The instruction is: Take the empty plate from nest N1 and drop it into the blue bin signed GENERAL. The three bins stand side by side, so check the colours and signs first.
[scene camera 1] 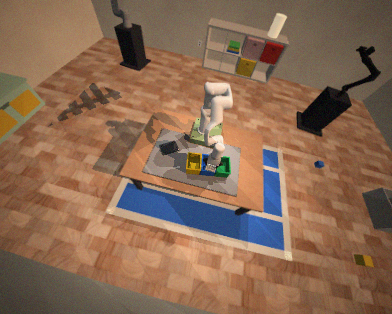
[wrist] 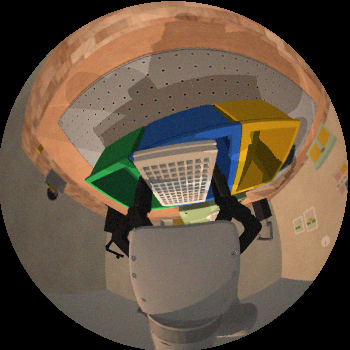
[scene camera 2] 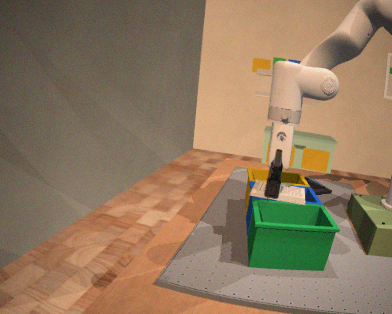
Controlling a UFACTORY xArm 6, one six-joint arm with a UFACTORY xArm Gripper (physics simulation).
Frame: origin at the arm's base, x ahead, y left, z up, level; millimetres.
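Seen in the pictures: gripper, fingertip midpoint: (scene camera 1: 211,166) (wrist: 178,176) (scene camera 2: 271,190); arm's base at its link origin: (scene camera 1: 203,130).
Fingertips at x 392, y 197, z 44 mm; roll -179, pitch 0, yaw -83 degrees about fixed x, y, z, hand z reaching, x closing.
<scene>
Pixels of each thing's middle, then the offset from my fingertips to it. Level surfaces: height alone.
- plate at the middle of its body: (wrist: 180,183) (scene camera 2: 279,191) 18 mm back, 2 mm right, 0 mm up
- blue bin at the middle of its body: (wrist: 192,160) (scene camera 2: 280,211) (scene camera 1: 207,165) 29 mm back, 28 mm right, 57 mm down
- grey perforated board at its surface level: 107 mm down
- wooden table at its surface level: 120 mm down
- dark flat object at the middle of its body: (scene camera 2: 307,185) (wrist: 281,162) (scene camera 1: 169,147) 83 mm back, 439 mm right, 98 mm down
My gripper (scene camera 1: 212,164) (scene camera 2: 273,190) (wrist: 178,176) is shut on the plate (scene camera 2: 292,194) (wrist: 175,162), a pale, flat piece with a grid of small wells, held by two opposite edges. The plate is roughly level over the blue bin (scene camera 2: 313,196) (wrist: 190,122), close to its rim; in the wrist view it hides part of the opening. The blue bin stands between the green bin (scene camera 1: 224,174) (scene camera 2: 290,247) (wrist: 120,150) and the yellow bin (scene camera 1: 194,163) (scene camera 2: 260,175) (wrist: 250,112). No sign on the bins can be read. Nest N1 cannot be made out.
The bins stand on a grey perforated board (scene camera 1: 165,162) (scene camera 2: 200,265) (wrist: 185,62) on the wooden table (scene camera 1: 252,145). A dark flat object (scene camera 1: 169,147) (scene camera 2: 318,186) lies beyond the yellow bin. The arm's green base block (scene camera 2: 367,225) stands behind the bins.
</scene>
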